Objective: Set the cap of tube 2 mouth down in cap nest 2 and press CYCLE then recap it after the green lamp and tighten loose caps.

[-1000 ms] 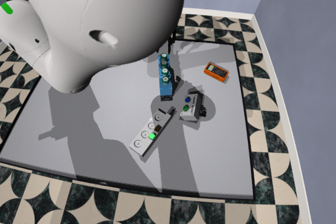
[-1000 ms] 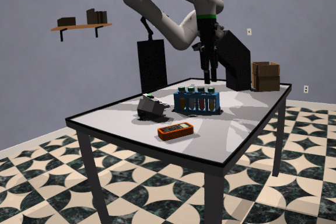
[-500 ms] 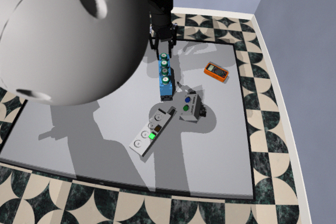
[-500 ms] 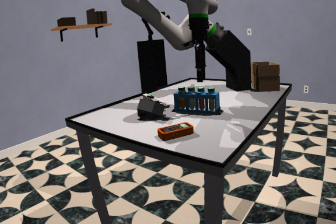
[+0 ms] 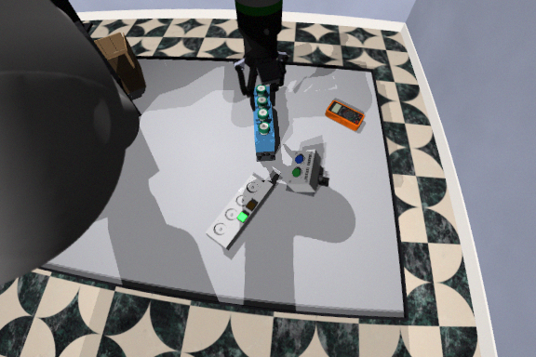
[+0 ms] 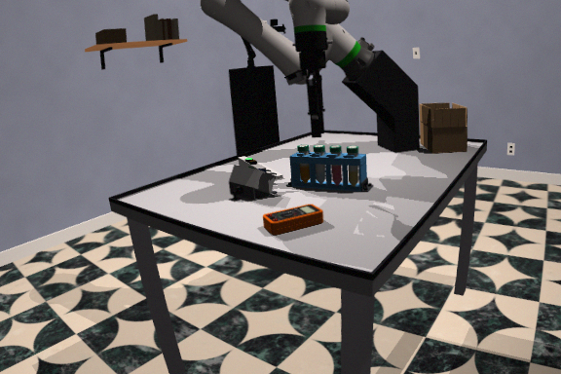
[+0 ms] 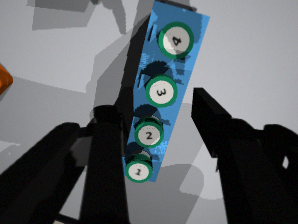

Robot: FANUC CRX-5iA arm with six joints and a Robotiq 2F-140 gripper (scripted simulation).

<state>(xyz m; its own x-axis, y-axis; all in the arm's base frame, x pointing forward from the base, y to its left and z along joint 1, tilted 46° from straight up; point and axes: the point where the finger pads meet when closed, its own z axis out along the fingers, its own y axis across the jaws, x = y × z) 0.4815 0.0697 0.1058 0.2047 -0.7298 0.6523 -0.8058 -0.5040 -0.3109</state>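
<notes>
The cap lies 7 cm below my hand and 5 cm to the left of it. Round my hand: green ready key (18 cm to the right, 12 cm below, 9 cm ahead); then blue cycle key (14 cm to the right, 12 cm below, 10 cm ahead); then key housing (16 cm to the right, 13 cm below, 11 cm ahead).
</notes>
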